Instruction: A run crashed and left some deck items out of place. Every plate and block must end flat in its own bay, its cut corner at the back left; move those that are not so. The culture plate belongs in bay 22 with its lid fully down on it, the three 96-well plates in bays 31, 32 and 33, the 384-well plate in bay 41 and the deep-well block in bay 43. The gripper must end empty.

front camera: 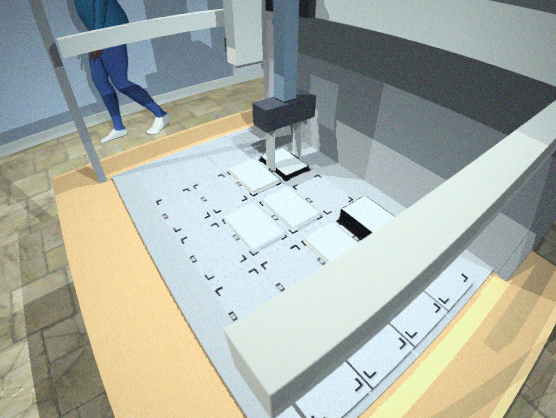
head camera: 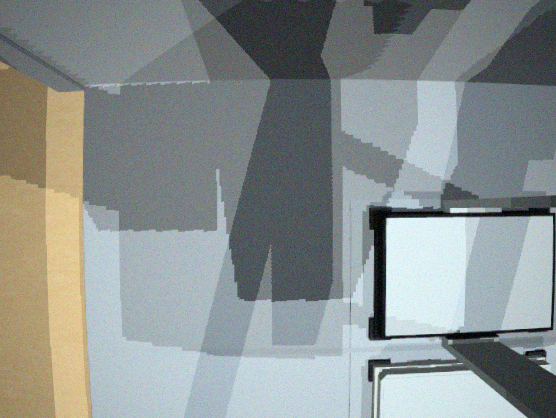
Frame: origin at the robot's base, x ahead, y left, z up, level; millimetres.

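Seen in the pictures: gripper, fingertip midpoint: (front camera: pixel 284 162) (head camera: pixel 467 273); robot's base, link origin: (front camera: pixel 157 202).
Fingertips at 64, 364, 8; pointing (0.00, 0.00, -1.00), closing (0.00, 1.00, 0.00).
Offsets run from my fingertips to a thing's middle, as dx, dy, dz. Level surfaces: height alone.
The 384-well plate {+0, +0, -1} (front camera: pixel 287 162) (head camera: pixel 430 272) has black sides and a pale top and lies in bay 41; its cut corner cannot be made out. My gripper (front camera: pixel 284 159) (head camera: pixel 472 273) is down around it, shut on its two long sides. The three 96-well plates lie in bays 31 {+0, -107, -1} (front camera: pixel 254 175) (head camera: pixel 425 397), 32 (front camera: pixel 291 206) and 33 {+328, -107, -1} (front camera: pixel 331 241); the first shows a cut corner at the back left in the head view. The culture plate {+164, -214, +5} (front camera: pixel 254 226) lies in bay 22 and looks lidded and flat. The deep-well block {+328, +0, +13} (front camera: pixel 367 214) stands in bay 43, partly hidden.
A thick pale beam (front camera: pixel 390 255) crosses the front camera view and hides part of the deck {dz -8} (front camera: pixel 165 260). A grey wall (front camera: pixel 430 145) runs along the back. A pale upright housing (front camera: pixel 244 35) is at the far end. A person (front camera: pixel 117 65) stands beyond the table.
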